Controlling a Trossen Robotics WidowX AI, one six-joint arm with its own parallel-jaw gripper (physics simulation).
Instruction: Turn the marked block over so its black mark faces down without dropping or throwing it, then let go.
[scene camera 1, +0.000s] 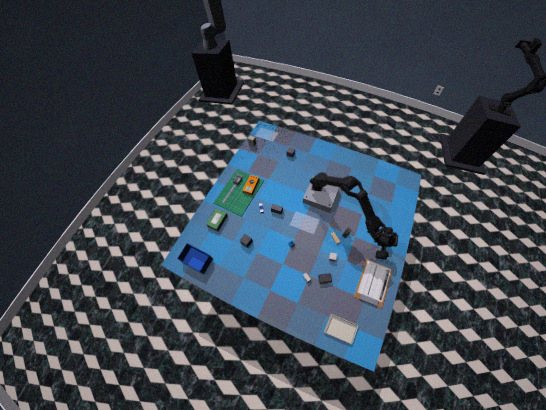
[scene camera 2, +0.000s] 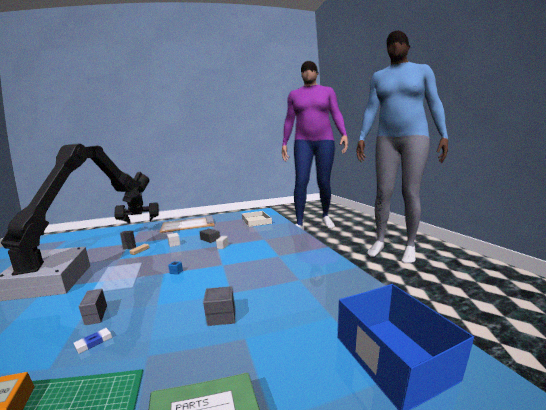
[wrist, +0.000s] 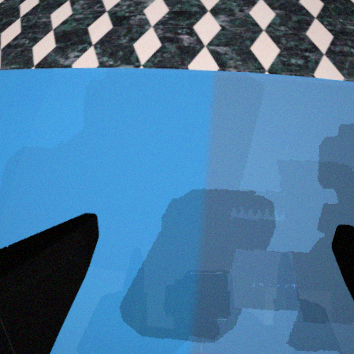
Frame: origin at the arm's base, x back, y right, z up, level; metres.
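Seen in the pictures: gripper, fingertip midpoint: (scene camera 1: 390, 249) (scene camera 2: 140, 221) (wrist: 216, 231); arm's base, link origin: (scene camera 1: 317, 186) (scene camera 2: 28, 268).
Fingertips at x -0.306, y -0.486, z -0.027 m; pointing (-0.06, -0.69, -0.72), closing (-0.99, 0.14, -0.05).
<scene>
Pixels of each thing's top centre, then the offset from my fingertips to it. "spot": a spot on its surface instead.
- smaller whitish block, top centre: (scene camera 2: 221, 238) (scene camera 1: 307, 277) dx -0.256, dy +0.442, dz -0.004 m
- tan piece, top centre: (scene camera 2: 139, 247) (scene camera 1: 335, 237) dx +0.011, dy +0.321, dz -0.020 m
- orange-edged tray, surface spot: (scene camera 1: 357, 294) spot: dx -0.287, dy +0.154, dz -0.028 m
- cream tray, top centre: (scene camera 2: 255, 215) (scene camera 1: 341, 329) dx -0.481, dy +0.214, dz -0.009 m
- blue bin, top centre: (scene camera 2: 400, 316) (scene camera 1: 193, 256) dx -0.310, dy +1.078, dz +0.041 m
No black mark can be made out on any block, so I cannot tell which one is the marked block. A whitish block (scene camera 1: 333, 256) (scene camera 2: 173, 239) stands on the blue and grey table, and a smaller whitish block (scene camera 1: 307, 277) (scene camera 2: 222, 242) lies farther from the arm's base. Their undersides are hidden. My gripper (scene camera 1: 382, 255) (scene camera 2: 137, 219) (wrist: 216, 231) is open and empty, above the table beside the orange-edged tray. It is well to the side of both whitish blocks. Neither block shows in the wrist view.
A dark block (scene camera 1: 346, 232) (scene camera 2: 128, 240) and a tan piece (scene camera 1: 335, 237) (scene camera 2: 139, 249) are near the whitish block. Another dark block (scene camera 1: 325, 278) (scene camera 2: 209, 235), an orange-edged tray (scene camera 1: 357, 294), a cream tray (scene camera 1: 341, 341) and a blue bin (scene camera 2: 382, 372) also stand on the table.
</scene>
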